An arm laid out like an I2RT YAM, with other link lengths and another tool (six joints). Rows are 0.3 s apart.
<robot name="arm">
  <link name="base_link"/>
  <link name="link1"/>
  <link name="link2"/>
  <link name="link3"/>
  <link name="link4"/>
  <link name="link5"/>
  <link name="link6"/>
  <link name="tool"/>
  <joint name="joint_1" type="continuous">
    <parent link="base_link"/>
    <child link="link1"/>
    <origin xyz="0 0 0.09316"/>
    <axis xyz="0 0 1"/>
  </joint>
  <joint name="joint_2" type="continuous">
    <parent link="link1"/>
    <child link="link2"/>
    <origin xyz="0.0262 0.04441 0.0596" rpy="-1.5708 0 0"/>
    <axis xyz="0 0 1"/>
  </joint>
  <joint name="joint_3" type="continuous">
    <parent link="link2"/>
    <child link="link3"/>
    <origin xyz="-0.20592 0 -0.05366" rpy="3.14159 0 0"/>
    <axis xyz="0 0 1"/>
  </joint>
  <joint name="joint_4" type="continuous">
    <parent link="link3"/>
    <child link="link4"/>
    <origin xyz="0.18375 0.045 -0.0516"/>
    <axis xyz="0 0 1"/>
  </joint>
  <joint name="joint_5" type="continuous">
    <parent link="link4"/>
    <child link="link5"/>
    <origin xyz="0.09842 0.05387 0.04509" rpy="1.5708 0 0"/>
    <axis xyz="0 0 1"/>
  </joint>
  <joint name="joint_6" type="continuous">
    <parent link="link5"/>
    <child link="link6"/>
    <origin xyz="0.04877 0 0.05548" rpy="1.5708 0 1.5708"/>
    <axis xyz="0 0 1"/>
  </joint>
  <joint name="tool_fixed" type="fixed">
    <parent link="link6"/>
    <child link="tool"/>
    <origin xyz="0.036 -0.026 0.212" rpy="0 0.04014 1.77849"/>
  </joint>
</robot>
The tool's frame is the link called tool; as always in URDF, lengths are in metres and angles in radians. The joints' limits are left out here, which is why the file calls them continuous.
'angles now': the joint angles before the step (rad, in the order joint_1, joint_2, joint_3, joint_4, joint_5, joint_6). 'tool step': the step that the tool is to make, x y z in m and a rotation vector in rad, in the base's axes. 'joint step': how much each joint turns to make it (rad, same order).
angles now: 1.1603 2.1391 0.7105 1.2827 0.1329 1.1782
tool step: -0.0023 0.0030 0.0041 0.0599 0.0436 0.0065
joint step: -0.0065 0.0181 -0.0063 0.0541 -0.0213 0.0622
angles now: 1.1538 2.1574 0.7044 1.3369 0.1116 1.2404
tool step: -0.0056 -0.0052 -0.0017 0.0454 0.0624 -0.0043
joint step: -0.0003 -0.0056 -0.0436 0.0460 -0.0045 0.0759
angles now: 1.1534 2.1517 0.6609 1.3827 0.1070 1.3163
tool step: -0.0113 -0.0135 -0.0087 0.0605 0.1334 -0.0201
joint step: 0.0039 -0.0368 -0.0876 0.0358 0.0070 0.1492
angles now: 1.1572 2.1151 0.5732 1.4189 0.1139 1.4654
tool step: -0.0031 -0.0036 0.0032 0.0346 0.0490 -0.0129
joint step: 0.0030 -0.0291 -0.0261 0.0019 0.0087 0.0607
